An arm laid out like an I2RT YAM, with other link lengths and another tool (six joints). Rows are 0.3 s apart.
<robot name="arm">
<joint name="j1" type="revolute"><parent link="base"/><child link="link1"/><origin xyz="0 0 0.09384" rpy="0 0 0"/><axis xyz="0 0 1"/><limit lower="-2.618" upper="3.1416"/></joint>
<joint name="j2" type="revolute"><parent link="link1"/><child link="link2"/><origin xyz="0.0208 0.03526 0.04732" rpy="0 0 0"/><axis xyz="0 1 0"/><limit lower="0" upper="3.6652"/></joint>
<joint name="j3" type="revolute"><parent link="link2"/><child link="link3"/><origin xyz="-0.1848 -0.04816 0" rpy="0 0 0"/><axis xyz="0 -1 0"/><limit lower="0" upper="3.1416"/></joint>
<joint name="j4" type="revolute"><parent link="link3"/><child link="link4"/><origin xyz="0.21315 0.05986 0.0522" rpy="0 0 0"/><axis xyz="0 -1 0"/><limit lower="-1.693" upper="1.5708"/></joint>
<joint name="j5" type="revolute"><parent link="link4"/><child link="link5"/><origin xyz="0.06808 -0.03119 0.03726" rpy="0 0 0"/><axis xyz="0 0 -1"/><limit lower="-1.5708" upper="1.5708"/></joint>
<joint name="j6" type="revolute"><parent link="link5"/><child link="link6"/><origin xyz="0.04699 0 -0.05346" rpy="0 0 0"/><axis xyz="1 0 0"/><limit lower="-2.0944" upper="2.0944"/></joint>
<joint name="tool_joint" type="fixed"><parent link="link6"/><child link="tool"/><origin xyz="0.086 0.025 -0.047" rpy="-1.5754 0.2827 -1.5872"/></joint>
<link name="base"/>
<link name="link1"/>
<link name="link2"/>
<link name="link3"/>
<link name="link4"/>
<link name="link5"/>
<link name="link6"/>
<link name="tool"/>
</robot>
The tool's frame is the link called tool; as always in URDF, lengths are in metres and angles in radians.
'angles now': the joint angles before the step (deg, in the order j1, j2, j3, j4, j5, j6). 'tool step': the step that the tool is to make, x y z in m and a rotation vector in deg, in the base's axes. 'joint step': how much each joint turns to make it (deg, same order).
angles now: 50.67, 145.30, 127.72, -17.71, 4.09, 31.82
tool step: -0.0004, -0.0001, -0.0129, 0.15, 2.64, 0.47
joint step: -0.56, 2.47, 1.47, -0.62, -2.09, 1.12
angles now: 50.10, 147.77, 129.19, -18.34, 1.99, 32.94
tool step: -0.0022, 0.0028, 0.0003, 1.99, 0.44, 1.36
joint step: -0.20, -0.60, -2.06, 2.70, -2.21, 0.38
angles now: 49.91, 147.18, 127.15, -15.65, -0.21, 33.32
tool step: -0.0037, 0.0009, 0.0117, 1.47, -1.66, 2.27
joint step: 0.03, -2.91, -3.21, 2.47, -1.66, -1.54
